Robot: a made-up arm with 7 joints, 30 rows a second.
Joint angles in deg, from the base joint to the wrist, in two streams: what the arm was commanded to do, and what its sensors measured. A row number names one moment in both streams.
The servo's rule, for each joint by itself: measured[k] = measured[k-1] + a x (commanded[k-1-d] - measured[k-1]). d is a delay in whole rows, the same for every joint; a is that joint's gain. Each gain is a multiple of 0.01, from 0.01 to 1. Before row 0 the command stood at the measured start. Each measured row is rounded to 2 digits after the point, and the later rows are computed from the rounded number. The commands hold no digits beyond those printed.
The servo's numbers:
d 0
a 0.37 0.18 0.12 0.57 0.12 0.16 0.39
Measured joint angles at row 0: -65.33, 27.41, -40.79, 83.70, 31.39, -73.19, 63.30
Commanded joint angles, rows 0 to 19: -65.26, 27.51, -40.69, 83.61, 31.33, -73.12, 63.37; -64.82, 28.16, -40.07, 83.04, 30.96, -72.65, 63.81; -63.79, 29.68, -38.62, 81.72, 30.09, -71.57, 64.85; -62.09, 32.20, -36.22, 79.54, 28.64, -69.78, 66.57; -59.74, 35.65, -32.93, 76.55, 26.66, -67.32, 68.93; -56.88, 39.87, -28.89, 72.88, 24.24, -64.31, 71.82; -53.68, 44.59, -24.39, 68.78, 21.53, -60.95, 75.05; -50.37, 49.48, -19.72, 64.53, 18.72, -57.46, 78.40; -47.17, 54.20, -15.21, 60.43, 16.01, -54.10, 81.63; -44.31, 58.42, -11.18, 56.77, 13.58, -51.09, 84.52; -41.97, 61.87, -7.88, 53.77, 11.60, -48.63, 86.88; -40.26, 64.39, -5.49, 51.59, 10.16, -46.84, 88.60; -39.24, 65.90, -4.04, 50.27, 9.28, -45.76, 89.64; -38.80, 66.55, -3.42, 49.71, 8.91, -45.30, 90.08; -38.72, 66.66, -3.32, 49.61, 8.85, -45.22, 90.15; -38.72, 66.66, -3.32, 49.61, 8.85, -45.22, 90.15; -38.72, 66.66, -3.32, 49.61, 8.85, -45.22, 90.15; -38.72, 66.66, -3.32, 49.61, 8.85, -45.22, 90.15; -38.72, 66.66, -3.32, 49.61, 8.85, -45.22, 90.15; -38.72, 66.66, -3.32, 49.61, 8.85, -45.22, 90.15
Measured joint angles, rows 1 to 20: -65.30, 27.43, -40.78, 83.65, 31.38, -73.18, 63.33; -65.12, 27.56, -40.69, 83.30, 31.33, -73.10, 63.52; -64.63, 27.94, -40.44, 82.40, 31.18, -72.86, 64.04; -63.69, 28.71, -39.93, 80.77, 30.88, -72.37, 65.03; -62.23, 29.96, -39.09, 78.36, 30.37, -71.56, 66.55; -60.25, 31.74, -37.87, 75.24, 29.63, -70.40, 68.61; -57.82, 34.05, -36.25, 71.56, 28.66, -68.89, 71.12; -55.06, 36.83, -34.27, 67.55, 27.47, -67.06, 73.96; -52.14, 39.96, -31.98, 63.49, 26.09, -64.99, 76.95; -49.24, 43.28, -29.48, 59.66, 24.59, -62.77, 79.90; -46.55, 46.63, -26.89, 56.30, 23.03, -60.51, 82.62; -44.22, 49.83, -24.32, 53.62, 21.49, -58.32, 84.95; -42.38, 52.72, -21.89, 51.71, 20.02, -56.31, 86.78; -41.06, 55.21, -19.67, 50.57, 18.69, -54.55, 88.07; -40.19, 57.27, -17.71, 50.02, 17.51, -53.06, 88.88; -39.65, 58.96, -15.98, 49.79, 16.47, -51.81, 89.38; -39.31, 60.35, -14.46, 49.69, 15.56, -50.76, 89.68; -39.09, 61.49, -13.12, 49.64, 14.75, -49.87, 89.86; -38.95, 62.42, -11.94, 49.62, 14.04, -49.13, 89.97; -38.86, 63.18, -10.91, 49.61, 13.42, -48.50, 90.04
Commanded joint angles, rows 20 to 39: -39.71, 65.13, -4.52, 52.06, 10.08, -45.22, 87.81; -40.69, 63.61, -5.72, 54.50, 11.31, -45.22, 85.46; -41.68, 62.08, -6.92, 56.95, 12.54, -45.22, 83.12; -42.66, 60.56, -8.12, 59.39, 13.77, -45.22, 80.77; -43.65, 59.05, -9.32, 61.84, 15.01, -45.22, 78.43; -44.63, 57.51, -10.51, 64.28, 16.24, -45.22, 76.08; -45.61, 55.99, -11.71, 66.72, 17.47, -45.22, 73.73; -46.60, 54.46, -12.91, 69.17, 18.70, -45.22, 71.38; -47.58, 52.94, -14.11, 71.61, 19.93, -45.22, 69.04; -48.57, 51.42, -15.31, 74.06, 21.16, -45.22, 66.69; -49.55, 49.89, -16.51, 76.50, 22.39, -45.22, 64.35; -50.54, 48.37, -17.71, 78.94, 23.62, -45.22, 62.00; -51.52, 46.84, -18.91, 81.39, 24.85, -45.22, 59.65; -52.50, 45.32, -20.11, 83.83, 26.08, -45.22, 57.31; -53.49, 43.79, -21.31, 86.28, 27.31, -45.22, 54.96; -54.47, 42.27, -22.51, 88.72, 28.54, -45.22, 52.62; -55.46, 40.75, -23.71, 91.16, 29.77, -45.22, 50.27; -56.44, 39.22, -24.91, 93.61, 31.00, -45.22, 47.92; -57.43, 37.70, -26.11, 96.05, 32.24, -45.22, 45.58; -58.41, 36.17, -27.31, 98.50, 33.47, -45.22, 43.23
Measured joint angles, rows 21 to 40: -39.17, 63.53, -10.14, 51.01, 13.02, -47.98, 89.17; -39.73, 63.54, -9.61, 53.00, 12.81, -47.54, 87.72; -40.45, 63.28, -9.29, 55.25, 12.78, -47.17, 85.93; -41.27, 62.79, -9.15, 57.61, 12.90, -46.86, 83.92; -42.15, 62.12, -9.17, 60.02, 13.15, -46.60, 81.78; -43.07, 61.29, -9.33, 62.45, 13.52, -46.38, 79.56; -44.01, 60.34, -9.62, 64.88, 13.99, -46.19, 77.29; -44.97, 59.28, -10.01, 67.33, 14.56, -46.03, 74.99; -45.94, 58.14, -10.50, 69.77, 15.20, -45.90, 72.67; -46.91, 56.93, -11.08, 72.22, 15.92, -45.79, 70.34; -47.89, 55.66, -11.73, 74.66, 16.70, -45.70, 68.00; -48.87, 54.35, -12.45, 77.10, 17.53, -45.62, 65.66; -49.85, 53.00, -13.23, 79.55, 18.41, -45.56, 63.32; -50.83, 51.62, -14.06, 81.99, 19.33, -45.51, 60.98; -51.81, 50.21, -14.93, 84.44, 20.29, -45.46, 58.63; -52.79, 48.78, -15.84, 86.88, 21.28, -45.42, 56.29; -53.78, 47.33, -16.78, 89.32, 22.30, -45.39, 53.94; -54.76, 45.87, -17.76, 91.77, 23.34, -45.36, 51.59; -55.75, 44.40, -18.76, 94.21, 24.41, -45.34, 49.25; -56.73, 42.92, -19.79, 96.66, 25.50, -45.32, 46.90
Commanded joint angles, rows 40 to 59: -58.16, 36.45, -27.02, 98.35, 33.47, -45.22, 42.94; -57.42, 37.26, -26.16, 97.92, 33.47, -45.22, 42.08; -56.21, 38.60, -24.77, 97.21, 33.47, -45.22, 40.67; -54.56, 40.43, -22.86, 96.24, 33.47, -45.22, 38.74; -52.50, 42.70, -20.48, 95.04, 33.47, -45.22, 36.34; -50.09, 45.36, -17.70, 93.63, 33.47, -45.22, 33.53; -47.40, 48.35, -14.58, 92.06, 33.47, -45.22, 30.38; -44.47, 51.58, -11.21, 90.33, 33.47, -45.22, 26.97; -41.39, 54.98, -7.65, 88.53, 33.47, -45.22, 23.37; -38.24, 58.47, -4.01, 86.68, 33.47, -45.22, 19.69; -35.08, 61.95, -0.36, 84.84, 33.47, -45.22, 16.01; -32.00, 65.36, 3.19, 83.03, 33.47, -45.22, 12.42; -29.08, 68.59, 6.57, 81.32, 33.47, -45.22, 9.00; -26.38, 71.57, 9.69, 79.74, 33.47, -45.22, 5.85; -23.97, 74.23, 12.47, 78.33, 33.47, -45.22, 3.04; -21.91, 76.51, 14.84, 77.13, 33.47, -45.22, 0.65; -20.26, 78.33, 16.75, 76.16, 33.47, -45.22, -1.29; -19.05, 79.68, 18.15, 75.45, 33.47, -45.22, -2.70; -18.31, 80.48, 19.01, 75.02, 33.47, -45.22, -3.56; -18.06, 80.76, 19.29, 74.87, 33.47, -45.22, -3.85
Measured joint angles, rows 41 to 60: -57.26, 41.76, -20.66, 97.62, 26.46, -45.30, 45.36; -57.32, 40.95, -21.32, 97.79, 27.30, -45.29, 44.08; -56.91, 40.53, -21.73, 97.46, 28.04, -45.28, 42.75; -56.04, 40.51, -21.87, 96.76, 28.69, -45.27, 41.19; -54.73, 40.90, -21.70, 95.78, 29.26, -45.26, 39.30; -53.01, 41.70, -21.22, 94.55, 29.77, -45.25, 37.05; -50.93, 42.90, -20.42, 93.13, 30.21, -45.25, 34.45; -48.54, 44.46, -19.31, 91.53, 30.60, -45.25, 31.53; -45.89, 46.35, -17.91, 89.82, 30.94, -45.25, 28.35; -43.06, 48.53, -16.24, 88.03, 31.24, -45.25, 24.97; -40.11, 50.95, -14.33, 86.21, 31.51, -45.25, 21.48; -37.11, 53.54, -12.23, 84.40, 31.75, -45.25, 17.95; -34.14, 56.25, -9.97, 82.64, 31.96, -45.25, 14.46; -31.27, 59.01, -7.61, 80.99, 32.14, -45.25, 11.10; -28.57, 61.75, -5.20, 79.47, 32.30, -45.25, 7.96; -26.11, 64.41, -2.80, 78.14, 32.44, -45.25, 5.11; -23.95, 66.92, -0.45, 77.01, 32.56, -45.25, 2.61; -22.14, 69.22, 1.78, 76.12, 32.67, -45.25, 0.54; -20.72, 71.25, 3.85, 75.49, 32.77, -45.25, -1.06; -19.74, 72.96, 5.70, 75.14, 32.85, -45.25, -2.15
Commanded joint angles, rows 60 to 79: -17.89, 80.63, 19.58, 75.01, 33.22, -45.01, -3.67; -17.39, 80.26, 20.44, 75.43, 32.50, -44.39, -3.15; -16.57, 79.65, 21.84, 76.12, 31.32, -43.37, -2.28; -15.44, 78.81, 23.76, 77.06, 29.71, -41.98, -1.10; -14.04, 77.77, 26.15, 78.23, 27.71, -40.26, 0.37; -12.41, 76.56, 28.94, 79.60, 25.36, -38.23, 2.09; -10.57, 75.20, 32.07, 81.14, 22.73, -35.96, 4.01; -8.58, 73.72, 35.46, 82.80, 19.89, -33.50, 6.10; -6.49, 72.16, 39.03, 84.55, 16.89, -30.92, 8.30; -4.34, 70.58, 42.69, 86.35, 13.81, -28.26, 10.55; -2.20, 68.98, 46.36, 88.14, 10.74, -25.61, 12.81; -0.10, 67.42, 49.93, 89.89, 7.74, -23.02, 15.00; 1.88, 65.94, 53.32, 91.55, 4.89, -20.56, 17.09; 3.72, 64.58, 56.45, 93.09, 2.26, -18.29, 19.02; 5.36, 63.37, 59.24, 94.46, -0.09, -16.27, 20.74; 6.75, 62.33, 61.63, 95.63, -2.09, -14.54, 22.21; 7.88, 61.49, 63.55, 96.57, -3.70, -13.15, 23.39; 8.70, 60.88, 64.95, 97.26, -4.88, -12.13, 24.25; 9.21, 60.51, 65.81, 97.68, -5.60, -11.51, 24.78; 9.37, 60.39, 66.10, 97.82, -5.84, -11.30, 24.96
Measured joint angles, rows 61 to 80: -19.06, 74.34, 7.37, 75.07, 32.89, -45.21, -2.74; -18.44, 75.41, 8.94, 75.28, 32.84, -45.08, -2.90; -17.75, 76.17, 10.49, 75.76, 32.66, -44.81, -2.66; -16.90, 76.65, 12.08, 76.50, 32.31, -44.36, -2.05; -15.84, 76.85, 13.77, 77.49, 31.76, -43.70, -1.11; -14.57, 76.80, 15.59, 78.69, 30.99, -42.82, 0.14; -13.09, 76.51, 17.57, 80.09, 30.00, -41.72, 1.65; -11.42, 76.01, 19.72, 81.63, 28.79, -40.40, 3.39; -9.60, 75.32, 22.04, 83.29, 27.36, -38.88, 5.30; -7.65, 74.47, 24.52, 85.03, 25.73, -37.18, 7.35; -5.63, 73.48, 27.14, 86.80, 23.93, -35.33, 9.48; -3.58, 72.39, 29.87, 88.56, 21.99, -33.36, 11.63; -1.56, 71.23, 32.68, 90.26, 19.94, -31.31, 13.76; 0.39, 70.03, 35.53, 91.87, 17.82, -29.23, 15.81; 2.23, 68.83, 38.38, 93.35, 15.67, -27.16, 17.73; 3.90, 67.66, 41.17, 94.65, 13.54, -25.14, 19.48; 5.37, 66.55, 43.86, 95.74, 11.47, -23.22, 21.00; 6.60, 65.53, 46.39, 96.61, 9.51, -21.45, 22.27; 7.57, 64.63, 48.72, 97.22, 7.70, -19.86, 23.25; 8.24, 63.87, 50.81, 97.56, 6.08, -18.49, 23.92
